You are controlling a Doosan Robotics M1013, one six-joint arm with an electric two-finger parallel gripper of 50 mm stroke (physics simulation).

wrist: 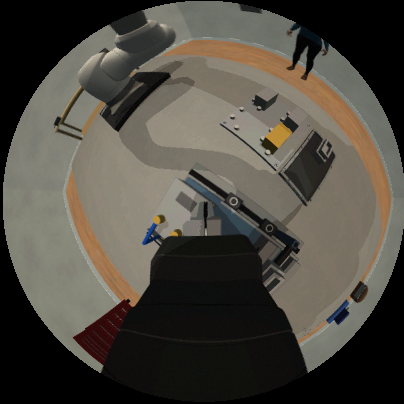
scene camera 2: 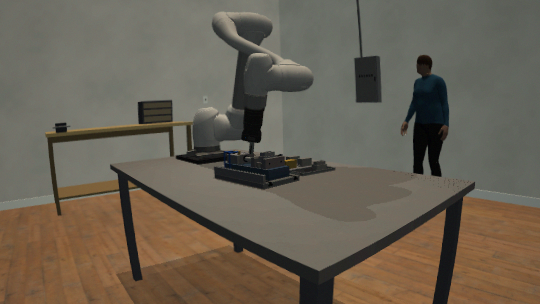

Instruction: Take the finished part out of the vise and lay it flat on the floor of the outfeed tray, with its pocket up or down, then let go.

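Places are measured from the arm's base along level axes (x ahead, y up, z right), in centimetres.
Where they show: gripper, fingertip midpoint: [wrist: 205, 209] [scene camera 2: 251, 152]; arm's base, link origin: [wrist: 124, 95] [scene camera 2: 207, 155].
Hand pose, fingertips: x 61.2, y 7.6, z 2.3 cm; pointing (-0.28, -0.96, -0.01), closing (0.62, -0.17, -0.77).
Note:
Each offset is from my fingertips to the top centre of the thing. "*": to the spot under its first point. Level surfaces: height alone.
The vise {dz +2.2, dx +7.3, dy +0.2 cm} [scene camera 2: 278, 172] [wrist: 231, 226] has a blue body and grey blocks. It stands under the arm on the table. My gripper [scene camera 2: 251, 151] [wrist: 205, 209] points down at it, fingertips down among the grey blocks. In the wrist view the two fingers are nearly together, shut on the finished part. The part is mostly hidden by the fingers and blocks, so its pocket and its exact seat cannot be made out. A dark, low tray [wrist: 305, 173], which looks like the outfeed tray, lies beyond the vise at the upper right of the wrist view, apart from it.
A grey plate {dz -24.3, dx -6.3, dy -8.9 cm} [wrist: 250, 134] with pins and a yellow block {dz -20.1, dx -2.0, dy -5.4 cm} [wrist: 277, 137] adjoins the dark tray. A grey block {dz -28.4, dx -11.5, dy -5.4 cm} [wrist: 266, 99] stands near it. A blue handle {* dz +9.0, dx -2.4, dy +1.1 cm} [wrist: 149, 234] stands beside the vise. A person [scene camera 2: 429, 117] [wrist: 305, 47] stands beyond the table {dy -9.8 cm} [scene camera 2: 210, 200].

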